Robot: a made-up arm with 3 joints. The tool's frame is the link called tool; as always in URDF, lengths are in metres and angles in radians.
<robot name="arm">
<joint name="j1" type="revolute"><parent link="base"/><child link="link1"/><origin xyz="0.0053 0.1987 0.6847" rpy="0.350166 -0.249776 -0.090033"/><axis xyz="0 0 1"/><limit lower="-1.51" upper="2.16"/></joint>
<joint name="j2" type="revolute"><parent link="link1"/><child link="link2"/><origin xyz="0.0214 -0.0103 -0.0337" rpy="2.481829 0.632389 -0.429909"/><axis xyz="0 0 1"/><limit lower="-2.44" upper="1.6"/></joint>
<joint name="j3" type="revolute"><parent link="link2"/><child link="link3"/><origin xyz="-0.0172 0.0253 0.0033" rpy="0.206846 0.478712 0.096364"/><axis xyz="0 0 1"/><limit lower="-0.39" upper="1.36"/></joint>
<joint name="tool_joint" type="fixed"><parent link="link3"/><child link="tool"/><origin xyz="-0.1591 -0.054 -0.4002" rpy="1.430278 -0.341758 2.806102"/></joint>
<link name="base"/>
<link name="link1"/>
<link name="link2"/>
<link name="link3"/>
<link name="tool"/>
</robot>
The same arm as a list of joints. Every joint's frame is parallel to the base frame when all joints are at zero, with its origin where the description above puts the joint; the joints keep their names.
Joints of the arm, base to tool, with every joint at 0 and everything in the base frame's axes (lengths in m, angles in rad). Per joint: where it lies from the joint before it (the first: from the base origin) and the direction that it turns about. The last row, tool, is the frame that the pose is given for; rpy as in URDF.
j1: axis -0.26209 -0.320788 0.910167 xyz 0.0053 0.1987 0.6847
j2: axis -0.489182 -0.078197 -0.868669 xyz 0.0295 -0.0008 -0.0288
j3: axis -z xyz -0.0197 -0.0217 0.0093
tool: xyz -0.1436 0.0872 0.4002 rpy -1.7113 0.3418 -3.0244
Joint limits (rad, base to tool): -1.51..2.16 -2.44..1.6 -0.39..1.36

